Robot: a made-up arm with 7 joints. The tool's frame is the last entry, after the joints. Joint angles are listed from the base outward. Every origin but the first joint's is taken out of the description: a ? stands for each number. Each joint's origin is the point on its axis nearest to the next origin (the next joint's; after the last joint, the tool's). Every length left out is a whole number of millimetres.
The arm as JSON. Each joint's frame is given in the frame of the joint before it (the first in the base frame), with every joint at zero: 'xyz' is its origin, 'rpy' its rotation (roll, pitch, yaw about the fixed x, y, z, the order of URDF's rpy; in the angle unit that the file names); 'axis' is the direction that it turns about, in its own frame. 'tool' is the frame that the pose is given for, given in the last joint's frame.
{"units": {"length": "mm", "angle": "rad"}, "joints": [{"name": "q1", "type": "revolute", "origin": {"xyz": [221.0, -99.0, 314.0], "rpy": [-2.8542, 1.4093, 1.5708]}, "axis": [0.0, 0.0, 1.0]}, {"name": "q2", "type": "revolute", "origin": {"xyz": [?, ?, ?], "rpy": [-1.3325, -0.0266, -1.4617]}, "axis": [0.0, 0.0, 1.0]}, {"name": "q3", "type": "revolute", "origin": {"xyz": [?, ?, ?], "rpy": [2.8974, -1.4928, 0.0]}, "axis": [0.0, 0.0, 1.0]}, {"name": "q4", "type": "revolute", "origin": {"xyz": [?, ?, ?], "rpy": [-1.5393, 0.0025, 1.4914]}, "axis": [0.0, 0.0, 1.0]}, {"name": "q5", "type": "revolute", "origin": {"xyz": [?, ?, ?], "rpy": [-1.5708, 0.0, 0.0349]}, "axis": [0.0, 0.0, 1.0]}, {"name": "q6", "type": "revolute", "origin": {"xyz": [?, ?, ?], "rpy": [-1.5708, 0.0, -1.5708]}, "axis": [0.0, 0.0, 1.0]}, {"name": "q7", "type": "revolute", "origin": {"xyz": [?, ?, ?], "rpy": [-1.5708, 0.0, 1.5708]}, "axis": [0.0, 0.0, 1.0]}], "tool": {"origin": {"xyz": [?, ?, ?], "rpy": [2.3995, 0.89, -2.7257]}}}
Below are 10 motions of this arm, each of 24 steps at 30 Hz.
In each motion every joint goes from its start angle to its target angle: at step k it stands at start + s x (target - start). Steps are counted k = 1, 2, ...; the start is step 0. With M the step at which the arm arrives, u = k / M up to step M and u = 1 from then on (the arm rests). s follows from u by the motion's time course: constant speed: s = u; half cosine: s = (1 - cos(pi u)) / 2; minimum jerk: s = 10 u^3 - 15 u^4 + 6 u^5.
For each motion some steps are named. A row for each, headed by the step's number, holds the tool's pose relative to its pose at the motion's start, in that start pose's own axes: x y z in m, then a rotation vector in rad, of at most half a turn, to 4 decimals.
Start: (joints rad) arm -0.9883 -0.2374 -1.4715 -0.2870 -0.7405 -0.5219 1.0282
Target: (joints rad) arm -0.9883 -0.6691 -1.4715 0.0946 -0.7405 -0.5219 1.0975
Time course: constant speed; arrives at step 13
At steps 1, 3, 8, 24:
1: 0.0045 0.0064 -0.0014 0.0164 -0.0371 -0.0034
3: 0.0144 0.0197 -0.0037 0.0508 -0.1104 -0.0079
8: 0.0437 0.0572 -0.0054 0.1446 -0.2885 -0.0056
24: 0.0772 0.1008 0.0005 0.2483 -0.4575 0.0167

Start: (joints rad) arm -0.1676 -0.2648 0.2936 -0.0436 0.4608 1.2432 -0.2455
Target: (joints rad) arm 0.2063 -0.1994 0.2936 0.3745 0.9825 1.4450 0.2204
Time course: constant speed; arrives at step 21
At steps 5, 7, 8, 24:
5: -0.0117 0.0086 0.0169 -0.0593 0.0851 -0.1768
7: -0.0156 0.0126 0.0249 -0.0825 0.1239 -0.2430
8: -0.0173 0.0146 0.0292 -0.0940 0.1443 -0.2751
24: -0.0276 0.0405 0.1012 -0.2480 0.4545 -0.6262

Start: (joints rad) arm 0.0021 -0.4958 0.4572 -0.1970 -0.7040 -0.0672 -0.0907
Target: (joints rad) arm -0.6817 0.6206 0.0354 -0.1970 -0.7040 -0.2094 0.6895
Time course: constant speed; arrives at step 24
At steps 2, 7, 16, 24:
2: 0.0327 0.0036 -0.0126 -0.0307 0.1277 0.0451
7: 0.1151 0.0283 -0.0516 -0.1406 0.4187 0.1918
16: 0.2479 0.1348 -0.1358 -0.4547 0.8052 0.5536
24: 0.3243 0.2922 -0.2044 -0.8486 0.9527 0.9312

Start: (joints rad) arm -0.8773 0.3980 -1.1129 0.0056 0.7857 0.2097 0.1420
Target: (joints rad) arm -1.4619 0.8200 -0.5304 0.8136 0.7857 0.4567 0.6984
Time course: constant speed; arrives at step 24
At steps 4, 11, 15, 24:
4: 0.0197 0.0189 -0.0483 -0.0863 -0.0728 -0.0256
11: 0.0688 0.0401 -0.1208 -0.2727 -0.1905 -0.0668
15: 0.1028 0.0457 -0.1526 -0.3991 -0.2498 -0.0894
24: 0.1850 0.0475 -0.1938 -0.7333 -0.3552 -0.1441

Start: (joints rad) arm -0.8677 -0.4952 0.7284 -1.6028 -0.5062 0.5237 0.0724
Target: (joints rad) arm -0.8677 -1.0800 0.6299 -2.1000 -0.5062 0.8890 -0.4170
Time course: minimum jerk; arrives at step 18
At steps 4, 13, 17, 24:
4: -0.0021 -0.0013 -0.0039 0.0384 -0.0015 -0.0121
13: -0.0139 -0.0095 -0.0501 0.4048 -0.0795 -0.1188
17: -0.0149 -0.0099 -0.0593 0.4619 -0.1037 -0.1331
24: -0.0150 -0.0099 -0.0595 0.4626 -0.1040 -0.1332

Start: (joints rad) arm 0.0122 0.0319 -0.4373 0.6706 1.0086 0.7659 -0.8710
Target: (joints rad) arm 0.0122 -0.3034 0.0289 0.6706 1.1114 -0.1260 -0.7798
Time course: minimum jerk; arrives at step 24
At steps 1, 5, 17, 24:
1: 0.0001 -0.0001 0.0001 0.0001 0.0009 0.0004
5: 0.0123 -0.0093 0.0068 0.0080 0.0811 0.0411
17: 0.1853 -0.0514 -0.0298 0.0541 1.0574 0.5525
24: 0.2087 -0.0439 -0.0602 0.0510 1.2431 0.6564

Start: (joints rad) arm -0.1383 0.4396 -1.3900 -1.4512 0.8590 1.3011 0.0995
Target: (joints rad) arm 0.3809 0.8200 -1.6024 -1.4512 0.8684 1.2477 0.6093
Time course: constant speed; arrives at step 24
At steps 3, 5, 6, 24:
3: 0.0503 0.0145 0.0292 -0.1093 0.1064 -0.0025
5: 0.0855 0.0261 0.0468 -0.1844 0.1753 -0.0010
6: 0.1036 0.0325 0.0550 -0.2226 0.2090 0.0008
24: 0.4599 0.2204 0.1098 -0.9761 0.7150 0.1398

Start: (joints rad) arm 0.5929 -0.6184 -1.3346 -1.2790 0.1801 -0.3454 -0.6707
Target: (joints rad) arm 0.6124 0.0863 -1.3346 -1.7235 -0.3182 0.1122 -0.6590
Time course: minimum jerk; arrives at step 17
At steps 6, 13, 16, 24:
6: -0.0186 0.0143 0.0096 -0.0602 -0.0663 -0.1886
13: -0.0138 0.0365 0.0309 -0.2498 -0.0890 -0.6169
16: -0.0094 0.0350 0.0328 -0.2729 -0.0772 -0.6576
24: -0.0093 0.0349 0.0329 -0.2734 -0.0770 -0.6584

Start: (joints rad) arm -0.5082 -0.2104 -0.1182 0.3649 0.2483 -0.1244 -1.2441
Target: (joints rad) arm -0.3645 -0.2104 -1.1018 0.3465 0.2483 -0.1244 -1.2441
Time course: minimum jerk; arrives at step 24
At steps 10, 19, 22, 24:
10: -0.0020 -0.0170 0.0409 0.0882 -0.2223 -0.2167
19: -0.0385 -0.0478 0.0989 0.2720 -0.5991 -0.5688
22: -0.0443 -0.0507 0.1033 0.2932 -0.6367 -0.6034
24: -0.0448 -0.0509 0.1037 0.2951 -0.6399 -0.6063

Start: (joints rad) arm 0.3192 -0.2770 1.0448 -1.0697 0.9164 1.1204 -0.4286
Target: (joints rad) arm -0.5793 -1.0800 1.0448 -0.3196 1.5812 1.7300 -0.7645
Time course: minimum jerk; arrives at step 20
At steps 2, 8, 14, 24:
2: 0.0017 -0.0003 0.0029 0.0061 0.0143 -0.0028
8: 0.0962 -0.0028 0.0946 0.1223 0.5412 -0.1156
14: 0.3379 0.0448 0.0836 -0.0625 1.4009 -0.2319
24: 0.3942 0.0719 0.0255 -0.1818 1.6499 -0.2250

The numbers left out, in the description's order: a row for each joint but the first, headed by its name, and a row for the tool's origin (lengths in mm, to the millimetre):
q2: -281.0 45.0 0.0
q3: -165.0 -32.0 0.0
q4: -60.0 -176.0 0.0
q5: -10.0 -12.0 0.0
q6: -40.0 -2.0 0.0
q7: 37.0 318.0 0.0
tool: -7.0 -73.0 0.0

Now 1 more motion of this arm.
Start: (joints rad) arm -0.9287 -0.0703 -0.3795 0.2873 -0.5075 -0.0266 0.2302
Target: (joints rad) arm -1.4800 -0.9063 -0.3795 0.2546 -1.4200 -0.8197 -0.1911
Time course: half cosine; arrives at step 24
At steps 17, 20, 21, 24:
17: 0.2242 0.1317 -0.0089 0.2695 -0.5852 1.0517
20: 0.2299 0.1494 -0.0065 0.3029 -0.6755 1.1480
21: 0.2303 0.1526 -0.0063 0.3097 -0.6950 1.1667
24: 0.2303 0.1566 -0.0061 0.3182 -0.7200 1.1896

